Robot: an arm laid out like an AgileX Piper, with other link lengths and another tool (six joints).
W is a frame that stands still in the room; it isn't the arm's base.
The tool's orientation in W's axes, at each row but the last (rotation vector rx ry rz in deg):
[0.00, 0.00, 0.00]
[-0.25, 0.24, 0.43]
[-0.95, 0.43, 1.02]
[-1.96, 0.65, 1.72]
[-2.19, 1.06, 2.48]
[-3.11, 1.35, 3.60]
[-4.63, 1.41, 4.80]
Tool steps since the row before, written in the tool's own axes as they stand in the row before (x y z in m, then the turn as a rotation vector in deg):
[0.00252, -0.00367, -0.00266, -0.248, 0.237, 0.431]
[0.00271, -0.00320, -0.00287, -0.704, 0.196, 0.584]
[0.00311, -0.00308, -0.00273, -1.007, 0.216, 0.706]
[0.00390, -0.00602, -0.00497, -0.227, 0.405, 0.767]
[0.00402, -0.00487, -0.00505, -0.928, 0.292, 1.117]
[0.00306, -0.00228, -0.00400, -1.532, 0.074, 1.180]
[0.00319, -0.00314, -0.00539, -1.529, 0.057, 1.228]
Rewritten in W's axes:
[0.00252, -0.00367, -0.00266, -0.248, 0.237, 0.431]
[0.00272, -0.00319, -0.00287, -0.703, 0.193, 0.586]
[0.00314, -0.00307, -0.00270, -1.005, 0.210, 0.710]
[0.00403, -0.00607, -0.00481, -0.231, 0.424, 0.755]
[0.00414, -0.00488, -0.00494, -0.920, 0.295, 1.123]
[0.00311, -0.00230, -0.00395, -1.507, 0.043, 1.213]
[0.00333, -0.00330, -0.00521, -1.502, 0.031, 1.262]

